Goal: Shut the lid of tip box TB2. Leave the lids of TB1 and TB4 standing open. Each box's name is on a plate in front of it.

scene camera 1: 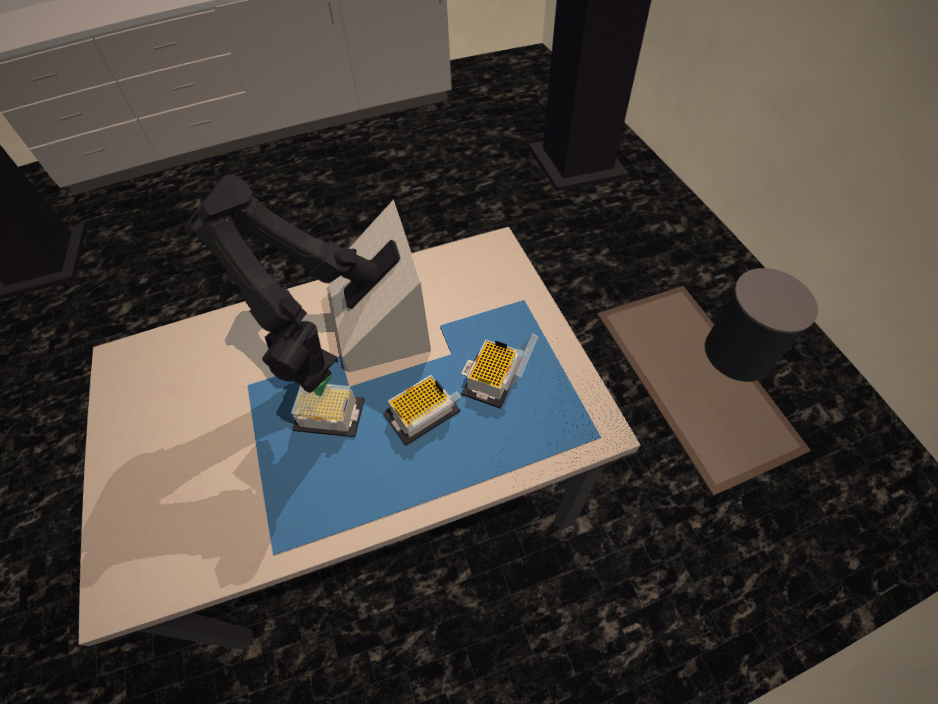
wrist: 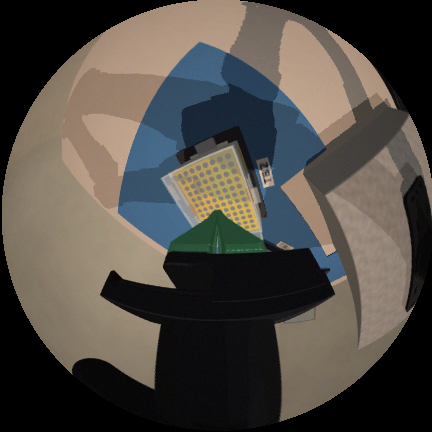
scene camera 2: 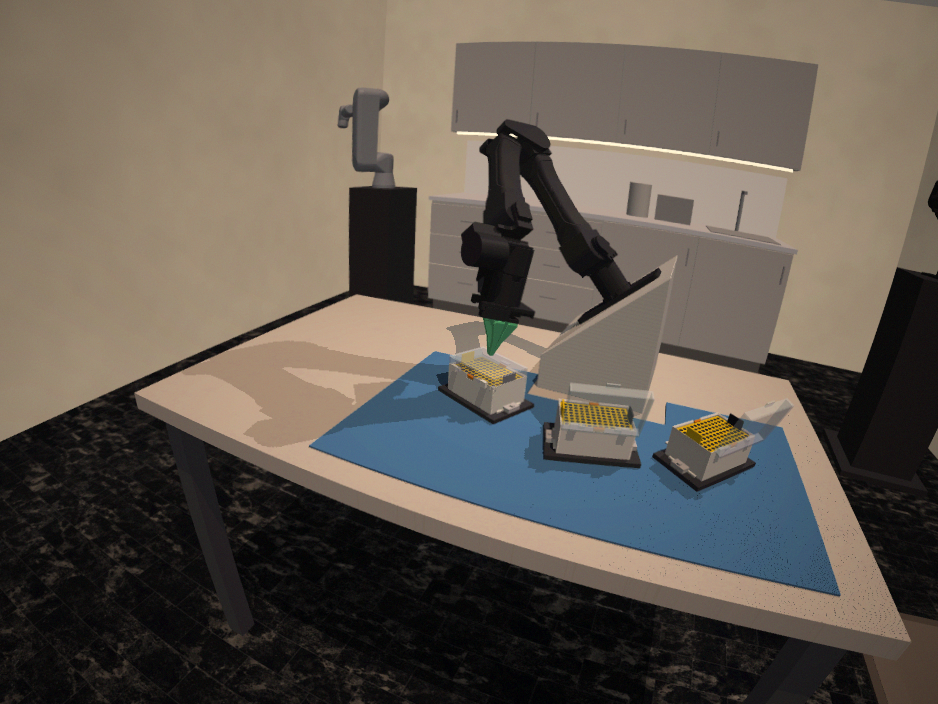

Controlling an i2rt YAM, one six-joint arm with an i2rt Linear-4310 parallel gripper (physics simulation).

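Where they show: gripper, fingertip midpoint: [scene camera 1: 319, 395] [wrist: 216, 214] [scene camera 2: 489, 354]; arm's base at its link origin: [scene camera 1: 372, 275] [scene camera 2: 620, 298].
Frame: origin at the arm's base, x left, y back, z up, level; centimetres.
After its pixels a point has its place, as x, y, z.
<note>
Tip box TB2 [scene camera 1: 324, 421] {-18.4, -30.2, -11.1} [scene camera 2: 484, 396] {-16.6, -30.4, -14.1} is the left box, with its name plate [wrist: 265, 173] {-16.0, -18.7, -17.5} readable in the wrist view. Its clear lid [scene camera 1: 329, 403] {-16.9, -26.5, -9.9} [wrist: 210, 180] {-21.6, -22.5, -10.0} lies down over the yellow tip rack; whether it is fully flush I cannot tell. My gripper [scene camera 1: 318, 392] {-18.7, -24.3, -8.9} [scene camera 2: 491, 353] {-18.7, -24.3, -8.9} [wrist: 216, 214] {-18.7, -24.3, -8.9} is shut and empty, its green fingertips at the lid's top near one edge; contact is unclear. The middle box [scene camera 2: 596, 444] {4.7, -34.9, -14.6} has its clear lid [scene camera 2: 610, 394] {5.7, -39.4, -3.5} standing open. The right box [scene camera 1: 484, 391] {19.1, -31.1, -15.5} [scene camera 2: 708, 461] {22.3, -33.5, -13.3} has its lid [scene camera 1: 528, 356] {29.2, -32.0, -3.5} [scene camera 2: 766, 416] {28.3, -33.5, -3.8} tilted open. Their names are unreadable.
The boxes stand on a blue mat [scene camera 1: 378, 484] {-10.5, -45.7, -17.7} [scene camera 2: 545, 492] {0.5, -46.1, -17.7} on the pale table [scene camera 1: 166, 378] {-60.1, -0.8, -18.0} [scene camera 2: 303, 333] {-71.8, -18.2, -18.0}. The arm's pale wedge-shaped mount [scene camera 1: 386, 333] {-0.2, -13.9, -6.0} [scene camera 2: 621, 341] {3.2, -13.9, -4.6} [wrist: 370, 240] {-6.4, -10.9, -5.8} rises behind the boxes, close to TB2 and the middle box.
</note>
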